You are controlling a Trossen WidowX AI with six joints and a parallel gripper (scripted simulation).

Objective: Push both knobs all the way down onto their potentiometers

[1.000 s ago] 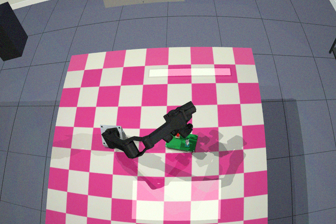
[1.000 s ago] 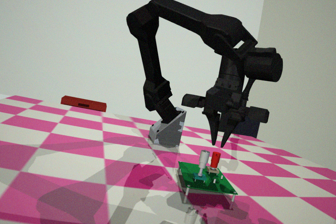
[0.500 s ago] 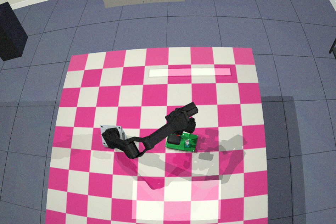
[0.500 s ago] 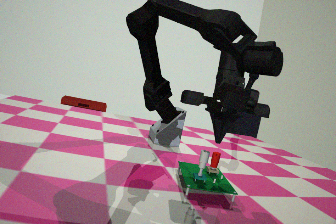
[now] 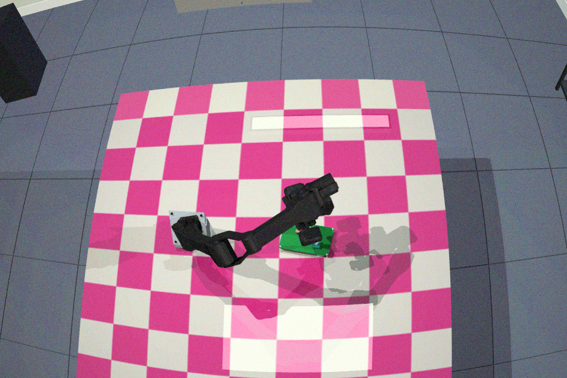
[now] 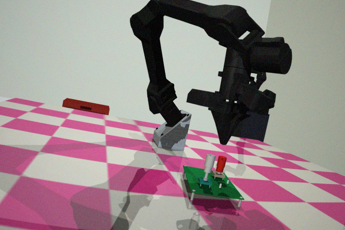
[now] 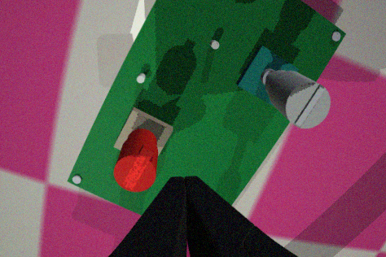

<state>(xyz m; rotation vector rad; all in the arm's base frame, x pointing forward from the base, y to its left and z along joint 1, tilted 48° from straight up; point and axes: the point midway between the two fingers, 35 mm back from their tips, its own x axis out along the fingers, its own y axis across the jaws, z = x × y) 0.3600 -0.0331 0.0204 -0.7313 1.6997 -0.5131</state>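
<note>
Now: the white knob 3 cm ahead of my gripper tip, 4 cm to the right of it and 3 cm below it. Also, from my gripper tip: red knob (1 cm behind, 2 cm to the left, 4 cm below).
</note>
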